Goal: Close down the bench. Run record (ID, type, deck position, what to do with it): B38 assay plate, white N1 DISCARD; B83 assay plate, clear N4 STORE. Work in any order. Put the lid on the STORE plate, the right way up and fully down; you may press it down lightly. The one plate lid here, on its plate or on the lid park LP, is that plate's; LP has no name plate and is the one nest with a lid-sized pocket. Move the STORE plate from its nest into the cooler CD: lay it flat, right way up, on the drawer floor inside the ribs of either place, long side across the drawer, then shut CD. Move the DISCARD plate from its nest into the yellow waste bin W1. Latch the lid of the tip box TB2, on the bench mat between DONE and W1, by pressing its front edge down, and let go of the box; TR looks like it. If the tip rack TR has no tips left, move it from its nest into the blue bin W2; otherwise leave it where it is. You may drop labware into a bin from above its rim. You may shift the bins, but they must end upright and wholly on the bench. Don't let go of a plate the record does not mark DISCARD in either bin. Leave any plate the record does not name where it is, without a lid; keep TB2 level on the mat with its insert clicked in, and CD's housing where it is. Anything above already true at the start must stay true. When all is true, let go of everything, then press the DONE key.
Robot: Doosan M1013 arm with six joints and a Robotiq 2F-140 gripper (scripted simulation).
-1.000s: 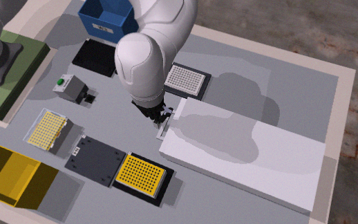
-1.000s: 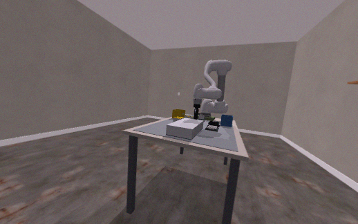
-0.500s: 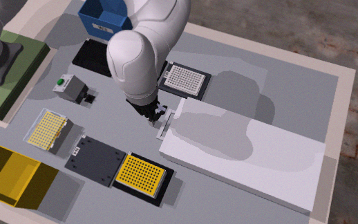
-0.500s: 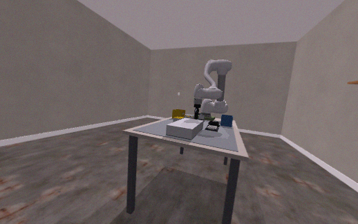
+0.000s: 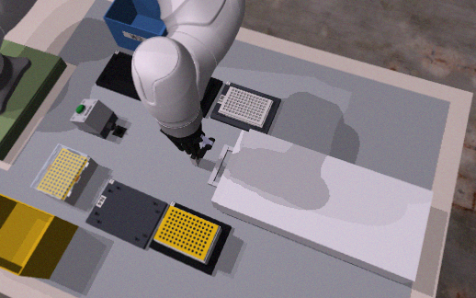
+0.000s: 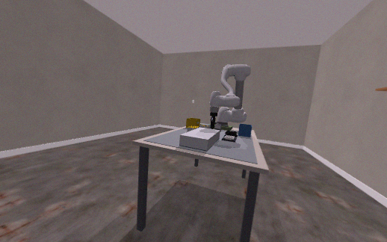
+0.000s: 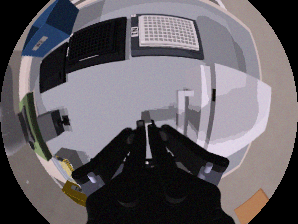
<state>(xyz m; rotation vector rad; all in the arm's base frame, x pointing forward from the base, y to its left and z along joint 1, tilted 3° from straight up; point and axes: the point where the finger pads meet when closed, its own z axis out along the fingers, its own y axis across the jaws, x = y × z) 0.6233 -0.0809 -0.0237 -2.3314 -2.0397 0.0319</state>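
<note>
The white assay plate lies 90 mm ahead of my hand, 180 mm to the left of it and 20 mm below it. Round my hand: yellow tip rack (30 mm ahead, 200 mm to the right, 10 mm above); flat grey lid (180 mm ahead, 20 mm to the right, 10 mm below); clear assay plate (180 mm ahead, 20 mm to the right, 20 mm below).
</note>
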